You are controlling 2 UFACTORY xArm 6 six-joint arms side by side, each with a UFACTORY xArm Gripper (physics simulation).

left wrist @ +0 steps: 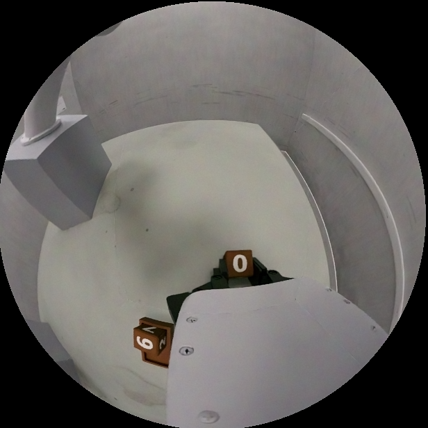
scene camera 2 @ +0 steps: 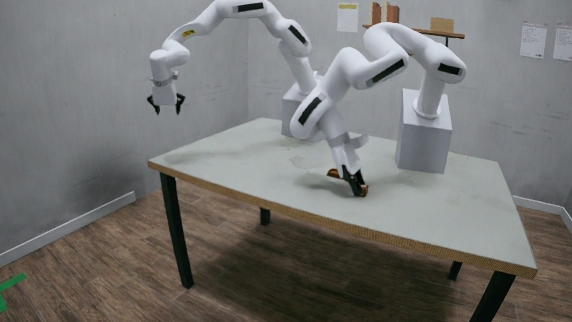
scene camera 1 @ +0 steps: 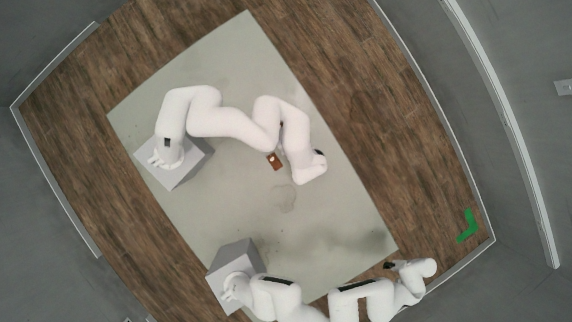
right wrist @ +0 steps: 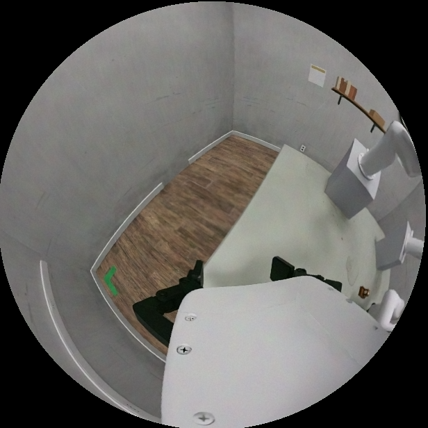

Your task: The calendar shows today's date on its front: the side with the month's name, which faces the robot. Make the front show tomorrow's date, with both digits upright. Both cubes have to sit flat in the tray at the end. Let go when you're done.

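Seen in the pictures: left gripper, fingertip midpoint: (scene camera 2: pixel 360 192); right gripper, fingertip midpoint: (scene camera 2: pixel 168 112) (scene camera 1: pixel 392 268); left arm's base, link origin: (scene camera 2: pixel 426 108) (scene camera 1: pixel 169 154); right arm's base, link origin: (scene camera 2: pixel 309 87) (scene camera 1: pixel 236 285).
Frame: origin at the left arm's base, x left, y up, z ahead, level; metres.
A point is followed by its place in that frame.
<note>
A brown cube (left wrist: pixel 240 263) (scene camera 2: pixel 365 190) @(x -0.139, y -0.228, z 0.431 m) with a white 0 is between the fingers of my left gripper (left wrist: pixel 236 268) (scene camera 2: pixel 359 188) @(x -0.158, y -0.245, z 0.415 m), which is shut on it low at the table top. The fingers hide its sides. A second brown cube (left wrist: pixel 145 341) (scene camera 1: pixel 272 159) @(x -0.260, y -0.213, z 0.310 m) is at one end of the brown tray (left wrist: pixel 161 323) (scene camera 1: pixel 276 166) @(x -0.299, y -0.245, z 0.304 m) (scene camera 2: pixel 332 173) @(x -0.295, y -0.241, z 0.329 m); in the left wrist view it shows a sideways 6 or 9 and parts of two other digits. The month's name cannot be read. My right gripper (scene camera 2: pixel 168 111) @(x -0.972, y -0.058, z 0.497 m) (right wrist: pixel 238 270) is open and empty, high beyond the table's end.
The table (scene camera 2: pixel 425 210) @(x 0.071, y -0.255, z 0.422 m) bears both grey arm bases (scene camera 2: pixel 424 145) @(x 0.016, y -0.141, z 0.084 m) (scene camera 2: pixel 290 116) @(x -0.666, y -0.147, z -0.030 m). The left arm reaches over the table beside the tray and covers part of it in scene camera 1. A shelf (scene camera 2: pixel 450 35) with books hangs on the wall behind.
</note>
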